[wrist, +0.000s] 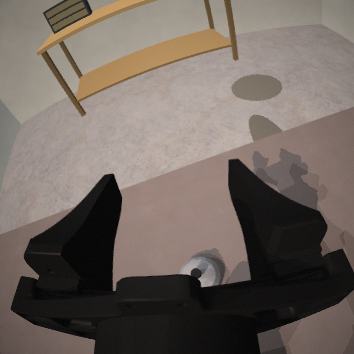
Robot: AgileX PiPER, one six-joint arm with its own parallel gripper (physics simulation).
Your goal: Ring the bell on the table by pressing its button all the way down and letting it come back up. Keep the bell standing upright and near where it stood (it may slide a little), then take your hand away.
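The bell [209, 271] shows as a silvery dome with a small dark button [196, 273] on top, low in the wrist view. It stands on the table [165, 215], and its lower part is hidden behind the gripper's body. My gripper [171, 179] is open, its two black fingers wide apart with nothing between them. The bell lies beyond the gripper's body, between the lines of the two fingers and nearer the right one. The fingers do not appear to touch it.
A wooden shelf bench [155, 59] stands on the floor past the table edge, with a dark slatted box [68, 15] on its top. The shadow of the arm [285, 172] falls on the table at the right.
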